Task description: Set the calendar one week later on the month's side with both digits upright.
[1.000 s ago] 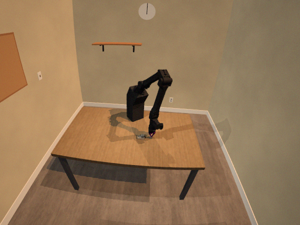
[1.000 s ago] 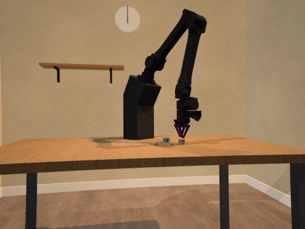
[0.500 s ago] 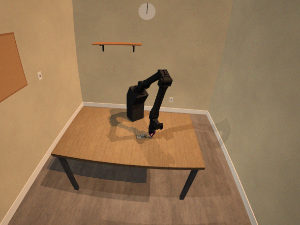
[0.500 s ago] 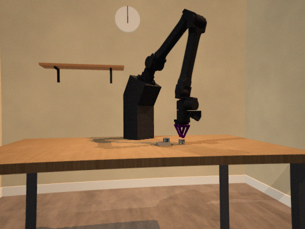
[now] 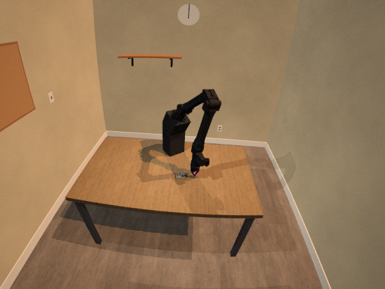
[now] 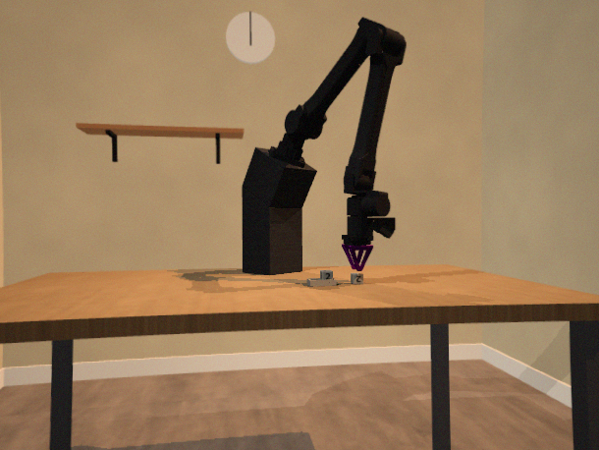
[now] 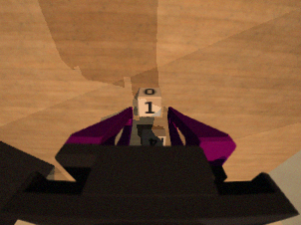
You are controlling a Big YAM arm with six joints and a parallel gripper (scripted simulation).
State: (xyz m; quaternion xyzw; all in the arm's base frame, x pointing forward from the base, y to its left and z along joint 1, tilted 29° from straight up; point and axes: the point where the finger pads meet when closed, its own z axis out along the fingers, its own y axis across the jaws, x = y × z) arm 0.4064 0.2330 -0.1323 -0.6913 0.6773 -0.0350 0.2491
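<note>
Right now the tray is 2 cm ahead of my hand, 11 cm to the right of it and 4 cm below it.
</note>
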